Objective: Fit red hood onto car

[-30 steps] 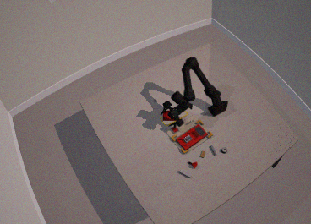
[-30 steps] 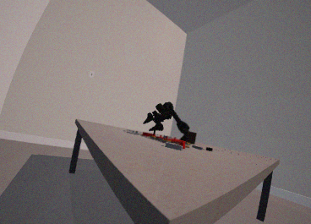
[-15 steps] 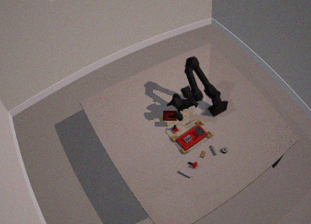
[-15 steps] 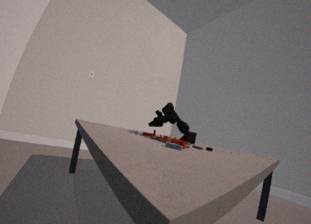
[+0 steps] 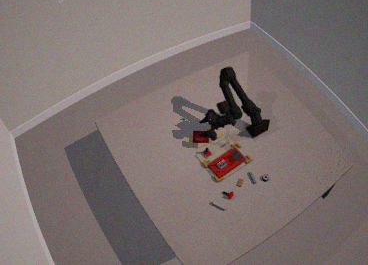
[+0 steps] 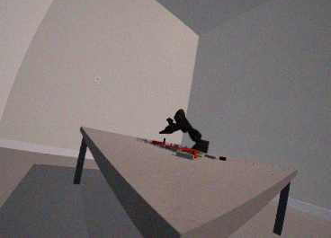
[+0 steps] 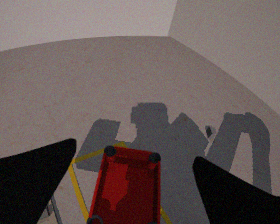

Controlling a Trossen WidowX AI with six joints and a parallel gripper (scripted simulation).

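The red hood lies 80 mm below my gripper tip and 10 mm behind it.
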